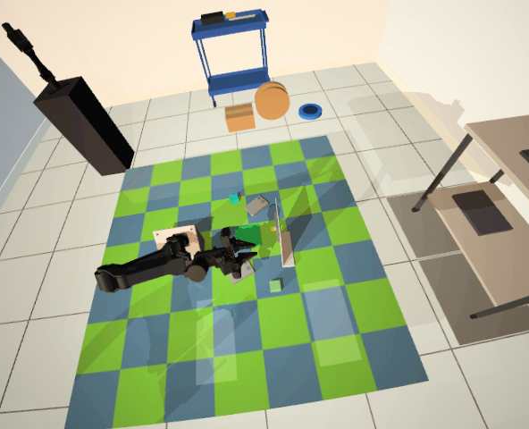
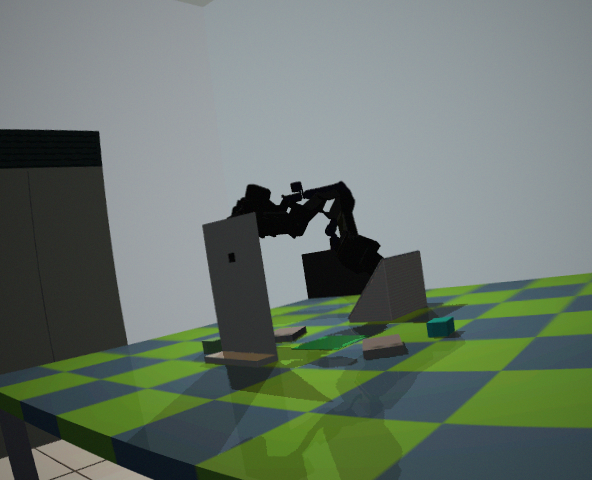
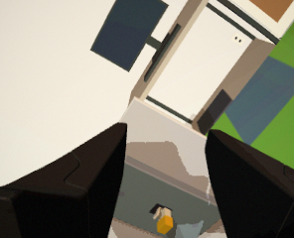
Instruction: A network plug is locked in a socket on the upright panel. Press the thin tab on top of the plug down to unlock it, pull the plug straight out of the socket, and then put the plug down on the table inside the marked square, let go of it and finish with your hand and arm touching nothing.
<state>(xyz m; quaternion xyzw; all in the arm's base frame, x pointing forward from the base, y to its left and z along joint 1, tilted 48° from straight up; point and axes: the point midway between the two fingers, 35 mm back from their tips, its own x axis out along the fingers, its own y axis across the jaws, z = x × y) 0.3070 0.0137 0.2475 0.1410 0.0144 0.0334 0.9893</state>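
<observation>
The orange network plug lies 110 mm to the left of my gripper tip, 80 mm ahead of it and 70 mm below it. Round my gripper tip: marked square 270 mm below, 210 mm to the left, 60 mm behind; small green cube 260 mm below, 60 mm to the right, 40 mm ahead; grey upright panel 150 mm below, 110 mm to the left, 100 mm ahead.
</observation>
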